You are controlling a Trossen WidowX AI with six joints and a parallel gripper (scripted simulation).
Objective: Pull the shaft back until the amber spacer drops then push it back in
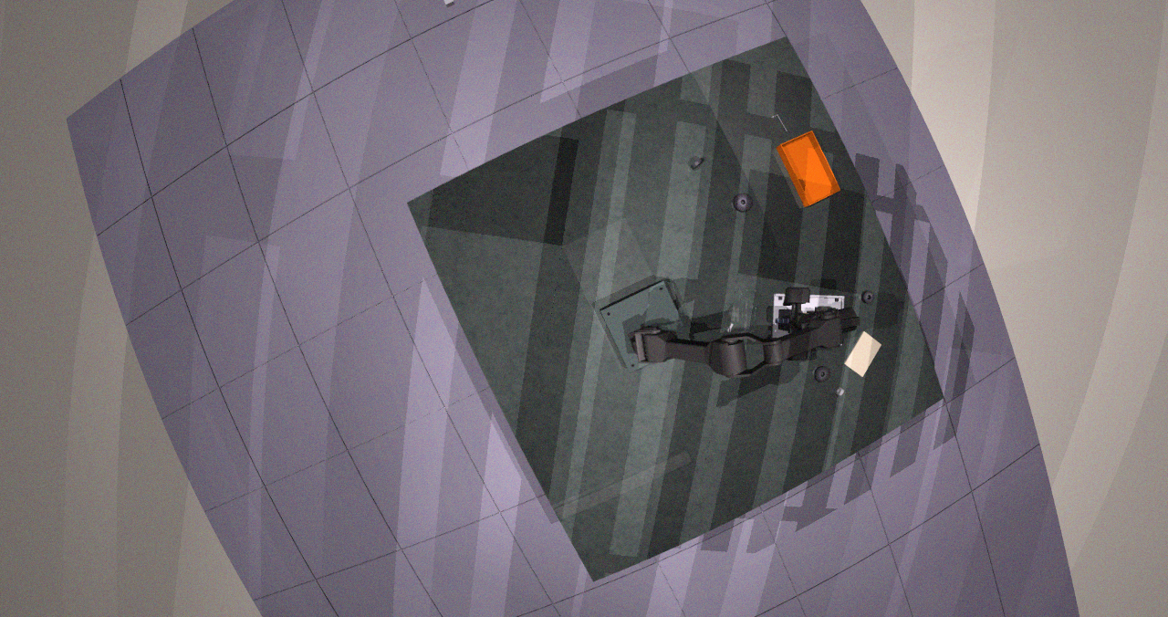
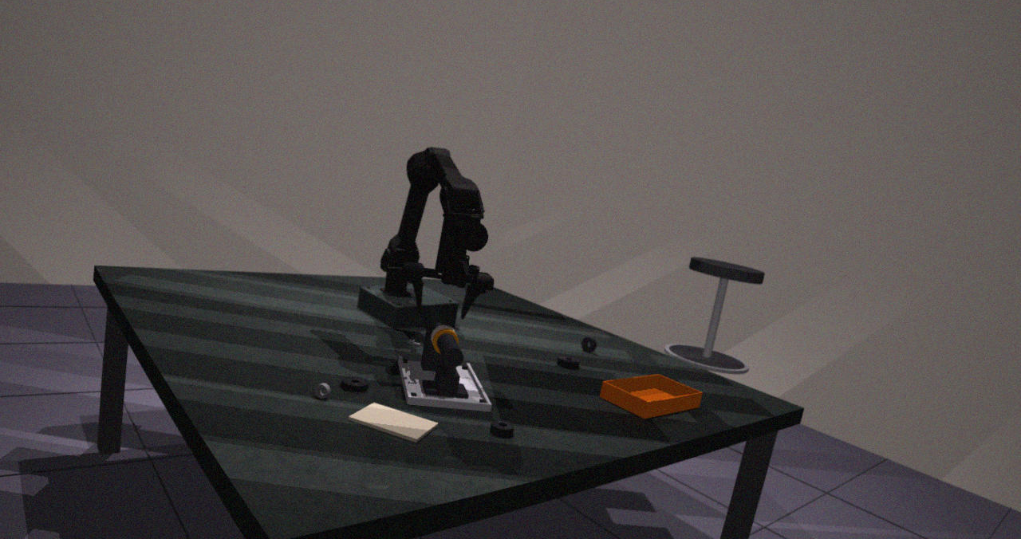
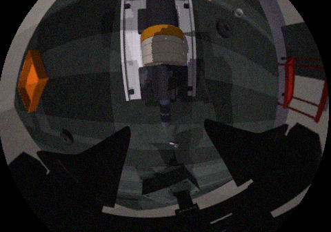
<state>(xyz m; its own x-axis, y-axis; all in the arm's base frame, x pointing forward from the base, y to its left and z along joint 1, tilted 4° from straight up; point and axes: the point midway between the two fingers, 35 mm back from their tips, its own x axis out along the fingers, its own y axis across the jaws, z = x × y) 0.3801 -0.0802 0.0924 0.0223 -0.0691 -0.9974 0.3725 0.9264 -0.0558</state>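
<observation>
My gripper tip is 70 mm short of the cream spacer, 30 mm to the left of it and 30 mm above it. Round my gripper tip: orange tray 380 mm to the left, 280 mm ahead, 100 mm below; cream card 260 mm ahead, 220 mm to the right, 100 mm below; amber spacer 90 mm ahead, 40 mm to the right, 30 mm below.
</observation>
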